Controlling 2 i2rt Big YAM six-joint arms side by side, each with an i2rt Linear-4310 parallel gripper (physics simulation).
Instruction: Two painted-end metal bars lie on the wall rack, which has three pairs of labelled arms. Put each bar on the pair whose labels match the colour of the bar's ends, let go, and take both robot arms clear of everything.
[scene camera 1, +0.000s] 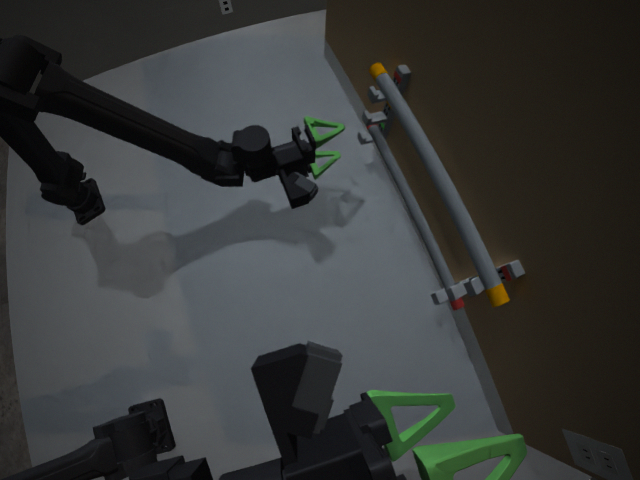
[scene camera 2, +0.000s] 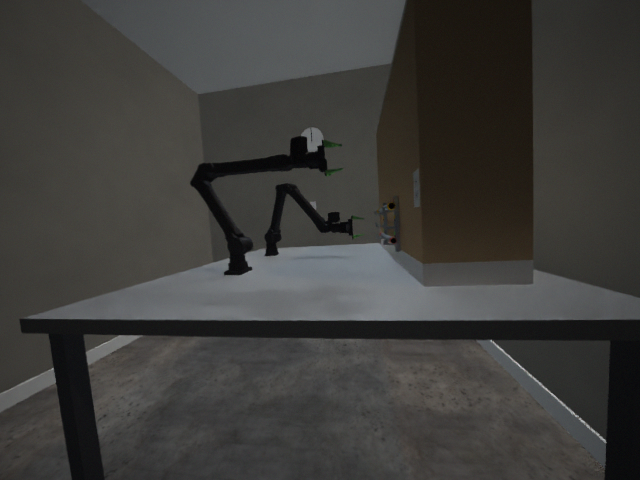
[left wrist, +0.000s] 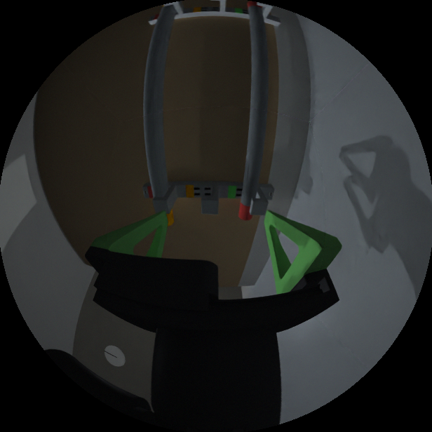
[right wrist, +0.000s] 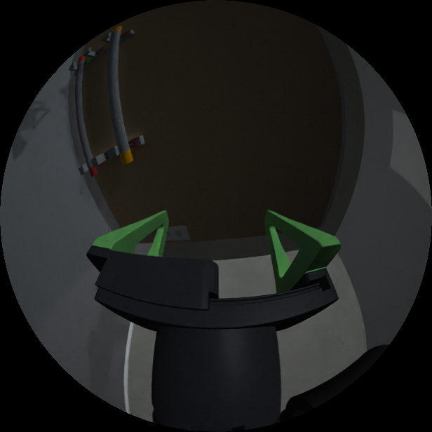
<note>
I see my left gripper (scene camera 1: 341, 140), my right gripper (scene camera 1: 482, 418), an orange-ended bar (scene camera 1: 494, 288) and a brown wall (left wrist: 89, 140).
The orange-ended bar shows as well in the right wrist view (right wrist: 118, 127). My left gripper shows as well in the left wrist view (left wrist: 215, 215). My right gripper shows as well in the right wrist view (right wrist: 216, 215).
</note>
